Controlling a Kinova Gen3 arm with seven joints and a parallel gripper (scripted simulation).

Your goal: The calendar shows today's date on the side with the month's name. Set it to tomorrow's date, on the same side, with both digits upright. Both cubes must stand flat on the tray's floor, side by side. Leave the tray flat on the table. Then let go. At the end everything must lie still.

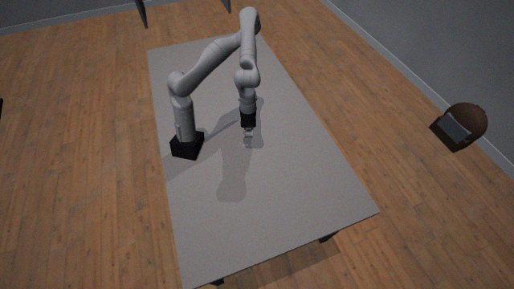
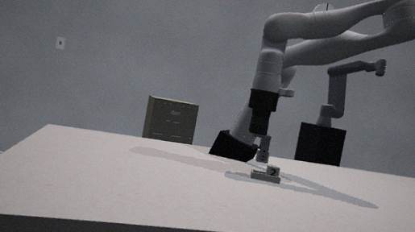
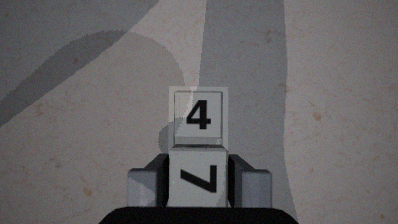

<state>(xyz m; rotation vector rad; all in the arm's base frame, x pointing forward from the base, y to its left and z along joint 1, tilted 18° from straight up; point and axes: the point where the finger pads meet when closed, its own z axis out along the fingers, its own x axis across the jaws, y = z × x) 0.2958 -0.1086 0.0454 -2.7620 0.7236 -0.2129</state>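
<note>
Now: hand 1 cm above the digit cube. Round my hand: calendar tray (1 cm ahead, 2 cm to the left, 6 cm below).
</note>
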